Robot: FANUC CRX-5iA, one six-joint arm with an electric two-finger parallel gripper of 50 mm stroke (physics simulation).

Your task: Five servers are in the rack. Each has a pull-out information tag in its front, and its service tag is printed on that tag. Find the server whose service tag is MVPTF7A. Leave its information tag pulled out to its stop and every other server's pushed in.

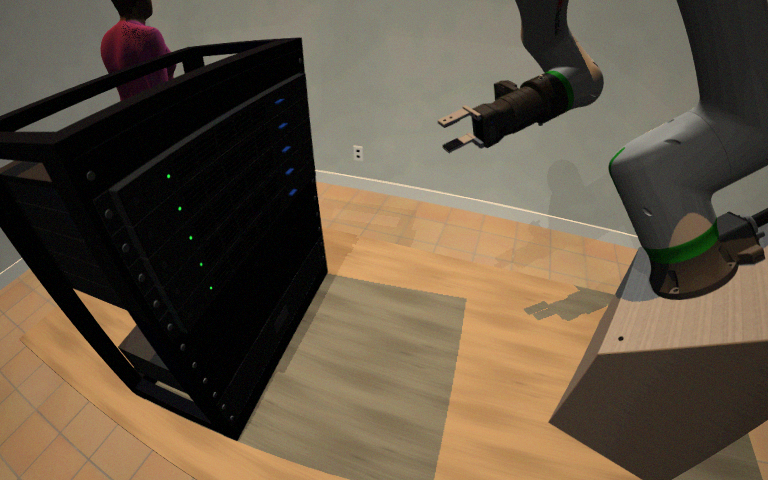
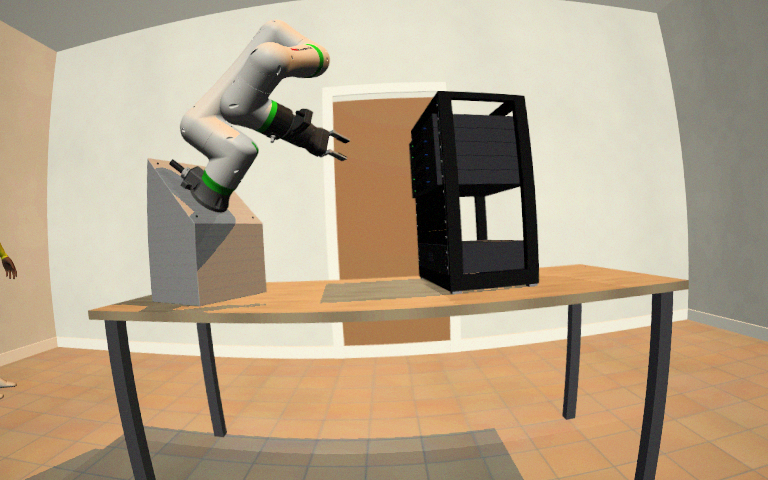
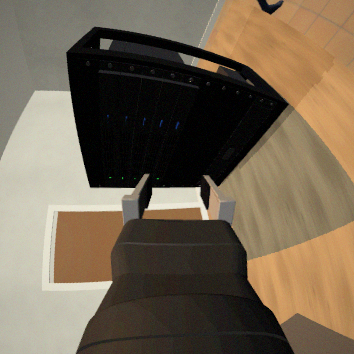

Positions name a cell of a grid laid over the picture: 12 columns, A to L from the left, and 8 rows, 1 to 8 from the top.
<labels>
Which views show the gripper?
Image 1, image 2 and image 3: all of them.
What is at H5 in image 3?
The gripper.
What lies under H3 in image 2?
A black rack.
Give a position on a black rack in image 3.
At G3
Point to a black rack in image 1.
At C4
</labels>
